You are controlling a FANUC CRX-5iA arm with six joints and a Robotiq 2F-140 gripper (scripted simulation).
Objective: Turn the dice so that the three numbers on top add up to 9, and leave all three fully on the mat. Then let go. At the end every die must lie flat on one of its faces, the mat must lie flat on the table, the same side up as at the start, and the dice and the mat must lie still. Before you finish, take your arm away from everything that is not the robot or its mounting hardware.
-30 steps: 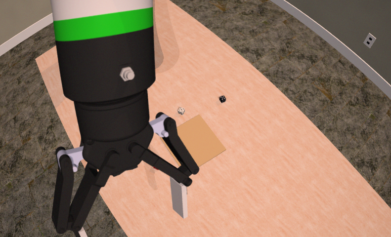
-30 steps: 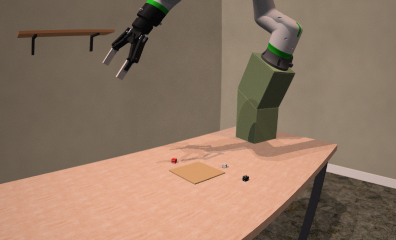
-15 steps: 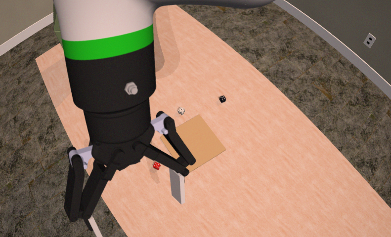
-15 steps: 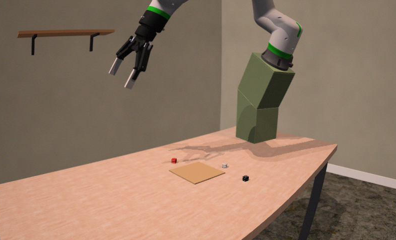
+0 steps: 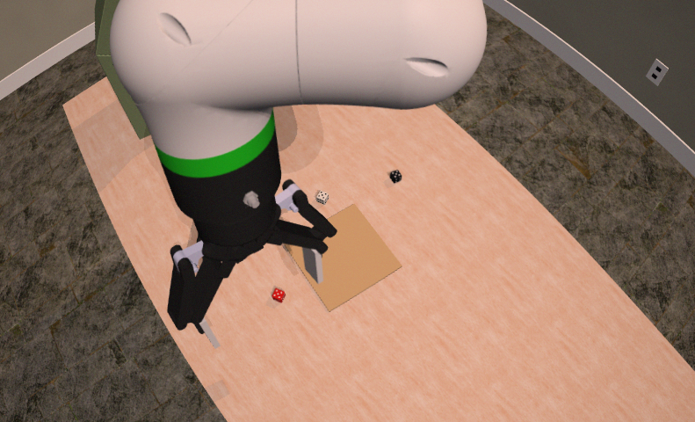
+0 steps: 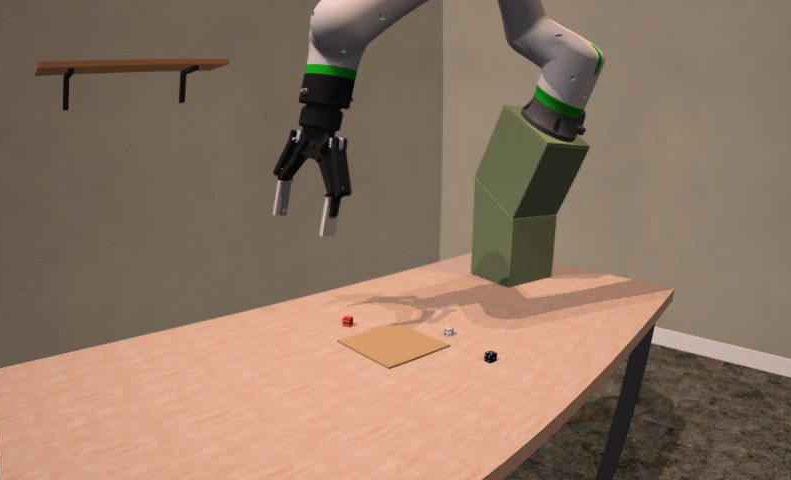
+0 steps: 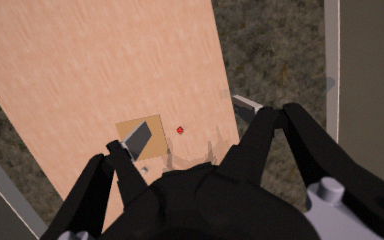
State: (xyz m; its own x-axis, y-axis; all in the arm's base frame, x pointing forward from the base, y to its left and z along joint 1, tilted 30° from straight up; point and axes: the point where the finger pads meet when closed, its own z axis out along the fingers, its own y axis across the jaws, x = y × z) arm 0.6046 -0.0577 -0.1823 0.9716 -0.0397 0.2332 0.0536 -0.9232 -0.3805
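My hand is 20 cm above the red die, 7 cm past it and 3 cm to the right of it. The rest, counted from my hand: tan square mat (20 cm below, 16 cm to the left, 8 cm behind); then black die (32 cm to the left, 20 cm below, 15 cm behind); then white die (20 cm below, 19 cm to the left, 19 cm behind).
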